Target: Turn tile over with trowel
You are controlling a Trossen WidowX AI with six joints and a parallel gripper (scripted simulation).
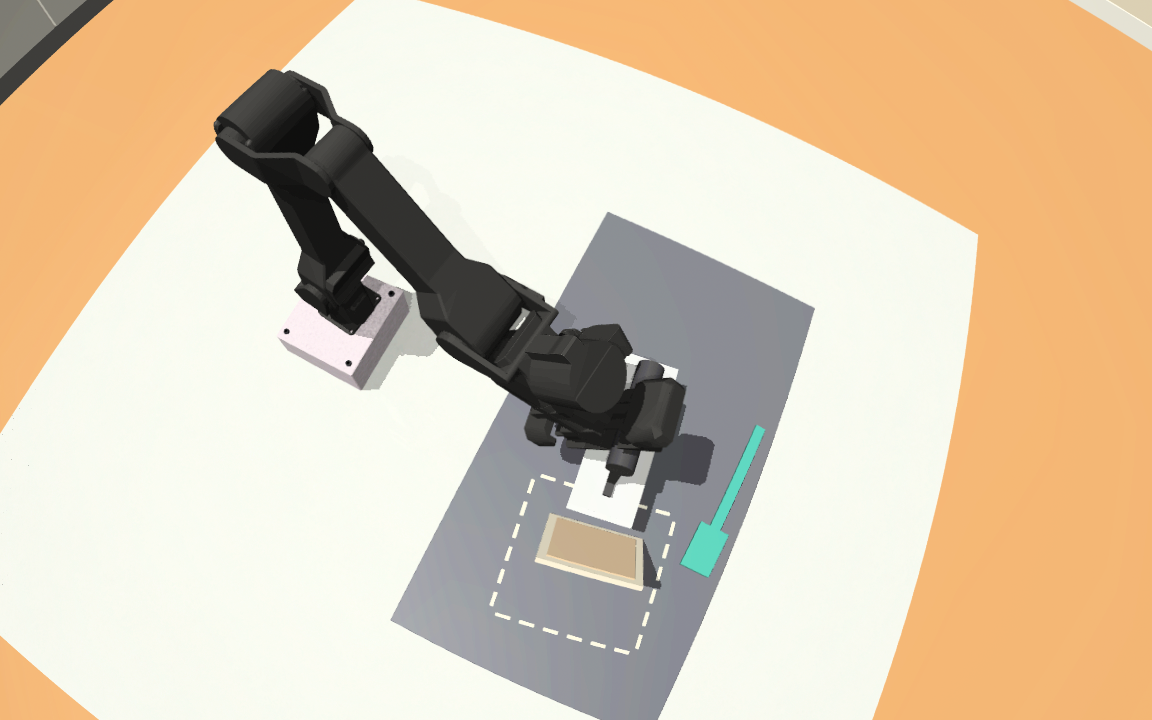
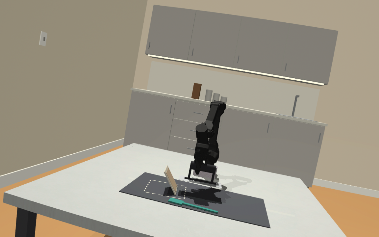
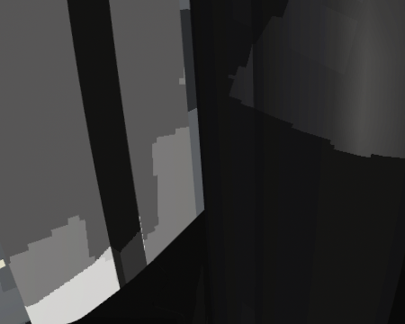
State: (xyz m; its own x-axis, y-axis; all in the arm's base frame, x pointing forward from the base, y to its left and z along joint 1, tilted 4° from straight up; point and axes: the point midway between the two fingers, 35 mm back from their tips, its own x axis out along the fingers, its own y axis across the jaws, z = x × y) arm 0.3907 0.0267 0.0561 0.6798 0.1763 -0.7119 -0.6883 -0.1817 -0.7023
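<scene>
My gripper tip is 13 cm short of the teal long-handled tool, 1 cm to the right of it and 11 cm above it. From my gripper tip the other things lie so: black-handled float (2 cm behind, 1 cm to the right, 1 cm below); cream tile (1 cm ahead, 12 cm to the right, 6 cm below); dark mat (1 cm behind, 2 cm to the left, 13 cm below).
</scene>
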